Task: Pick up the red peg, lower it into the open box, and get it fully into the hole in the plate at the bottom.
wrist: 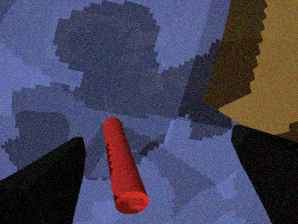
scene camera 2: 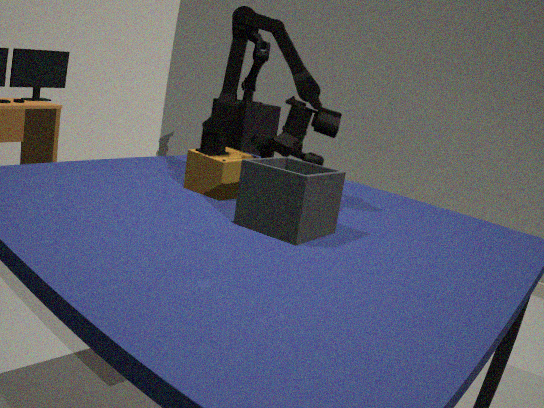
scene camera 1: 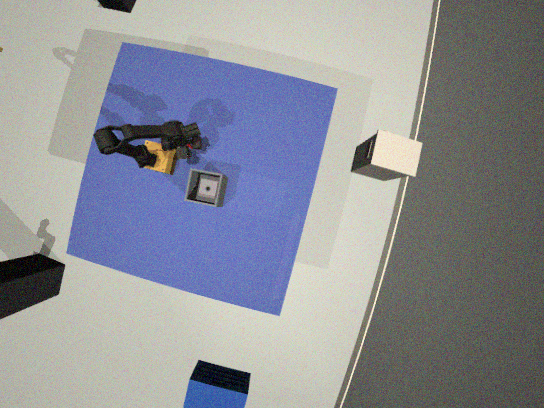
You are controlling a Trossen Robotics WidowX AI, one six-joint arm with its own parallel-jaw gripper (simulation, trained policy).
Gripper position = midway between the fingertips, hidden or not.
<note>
In view: my gripper [scene camera 2: 277, 181], a grey box [scene camera 1: 192, 191] and a red peg [wrist: 128, 191].
My gripper is seen too in the wrist view [wrist: 161, 140]. The wrist view misses the grey box: it is out of frame. Scene camera 2 does not show the red peg, which is hidden by the grey box.
</note>
